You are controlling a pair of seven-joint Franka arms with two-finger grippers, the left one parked.
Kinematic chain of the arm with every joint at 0, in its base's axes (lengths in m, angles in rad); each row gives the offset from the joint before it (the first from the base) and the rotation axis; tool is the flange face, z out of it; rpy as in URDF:
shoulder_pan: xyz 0 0 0.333 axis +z
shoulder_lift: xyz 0 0 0 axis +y
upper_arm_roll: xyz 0 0 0.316 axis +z
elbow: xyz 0.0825 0 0 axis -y
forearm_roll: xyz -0.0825 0 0.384 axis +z
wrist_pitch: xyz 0 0 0 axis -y
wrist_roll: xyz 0.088 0 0 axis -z
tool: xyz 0 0 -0.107 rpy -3.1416 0 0
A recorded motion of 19 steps. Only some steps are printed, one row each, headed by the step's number.
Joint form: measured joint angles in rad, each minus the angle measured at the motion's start. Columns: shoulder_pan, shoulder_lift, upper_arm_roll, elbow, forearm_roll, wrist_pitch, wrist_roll.
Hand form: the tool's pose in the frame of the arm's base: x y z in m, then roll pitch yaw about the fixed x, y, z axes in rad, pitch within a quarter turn. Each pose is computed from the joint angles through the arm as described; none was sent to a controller.
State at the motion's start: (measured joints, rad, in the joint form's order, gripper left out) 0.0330 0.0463 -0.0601 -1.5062 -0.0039 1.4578 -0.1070
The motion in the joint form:
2: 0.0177 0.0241 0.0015 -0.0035 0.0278 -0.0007 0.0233
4: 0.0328 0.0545 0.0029 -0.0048 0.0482 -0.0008 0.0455
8: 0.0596 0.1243 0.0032 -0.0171 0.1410 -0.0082 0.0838
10: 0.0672 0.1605 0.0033 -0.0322 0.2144 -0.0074 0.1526
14: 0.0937 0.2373 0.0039 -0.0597 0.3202 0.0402 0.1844
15: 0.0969 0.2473 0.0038 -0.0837 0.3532 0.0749 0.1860
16: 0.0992 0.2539 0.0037 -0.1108 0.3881 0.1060 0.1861
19: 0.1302 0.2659 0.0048 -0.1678 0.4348 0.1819 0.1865
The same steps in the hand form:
2: 0.5635 -0.0005 0.6044 -3.1114 0.1208 0.0788
4: 0.5713 0.0117 0.5867 -3.0931 0.1519 0.0753
8: 0.5847 0.0394 0.5411 -3.0057 0.2399 0.0748
10: 0.5898 0.0529 0.5144 -2.9509 0.3010 0.0206
14: 0.6025 0.0812 0.4613 -2.8624 0.3701 0.0120
15: 0.6043 0.0857 0.4472 -2.8334 0.3732 0.0039
16: 0.6044 0.0896 0.4338 -2.8027 0.3798 -0.0045
19: 0.6018 0.1104 0.4063 -2.7685 0.3816 -0.0052

